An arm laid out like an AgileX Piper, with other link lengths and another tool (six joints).
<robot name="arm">
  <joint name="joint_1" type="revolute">
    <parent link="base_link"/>
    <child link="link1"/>
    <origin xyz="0 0 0.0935" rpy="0 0 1.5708"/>
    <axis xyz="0 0 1"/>
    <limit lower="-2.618" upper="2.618"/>
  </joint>
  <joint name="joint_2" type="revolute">
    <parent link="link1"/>
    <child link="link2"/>
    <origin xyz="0 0 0" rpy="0 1.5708 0"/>
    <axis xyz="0 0 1"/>
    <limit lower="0" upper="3.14"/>
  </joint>
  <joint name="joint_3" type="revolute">
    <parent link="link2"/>
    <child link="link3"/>
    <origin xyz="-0.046 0.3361 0" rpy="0 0 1.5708"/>
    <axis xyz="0 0 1"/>
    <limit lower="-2.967" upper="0"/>
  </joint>
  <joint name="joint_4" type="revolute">
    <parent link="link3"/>
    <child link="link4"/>
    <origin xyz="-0.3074 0.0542 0" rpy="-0.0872 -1.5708 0"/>
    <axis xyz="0 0 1"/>
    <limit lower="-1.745" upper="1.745"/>
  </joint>
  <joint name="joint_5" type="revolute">
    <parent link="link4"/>
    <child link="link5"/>
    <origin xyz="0 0 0" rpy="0 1.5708 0"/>
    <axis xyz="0 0 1"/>
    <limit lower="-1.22" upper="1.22"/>
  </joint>
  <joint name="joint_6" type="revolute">
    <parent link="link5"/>
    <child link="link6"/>
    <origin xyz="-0.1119 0 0" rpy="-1.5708 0 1.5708"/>
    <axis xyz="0 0 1"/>
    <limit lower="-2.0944" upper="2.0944"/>
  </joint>
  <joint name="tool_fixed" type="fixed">
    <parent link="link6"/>
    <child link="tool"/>
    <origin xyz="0.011 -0.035 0.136" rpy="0 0.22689 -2.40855"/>
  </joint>
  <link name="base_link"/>
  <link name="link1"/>
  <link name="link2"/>
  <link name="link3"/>
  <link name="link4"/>
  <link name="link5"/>
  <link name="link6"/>
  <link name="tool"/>
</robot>
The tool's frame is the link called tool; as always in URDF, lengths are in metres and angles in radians.
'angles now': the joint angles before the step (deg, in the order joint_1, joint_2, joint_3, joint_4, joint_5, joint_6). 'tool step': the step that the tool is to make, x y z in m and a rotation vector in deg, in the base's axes. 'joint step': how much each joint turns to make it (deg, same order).
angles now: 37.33 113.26 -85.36 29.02 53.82 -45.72
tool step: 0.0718 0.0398 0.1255 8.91 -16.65 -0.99
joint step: 0.00 -0.01 -19.13 -3.94 -0.32 2.10
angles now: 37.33 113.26 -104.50 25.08 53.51 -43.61
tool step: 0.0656 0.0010 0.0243 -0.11 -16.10 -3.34
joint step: 0.00 1.63 -4.20 -9.73 -10.83 0.02
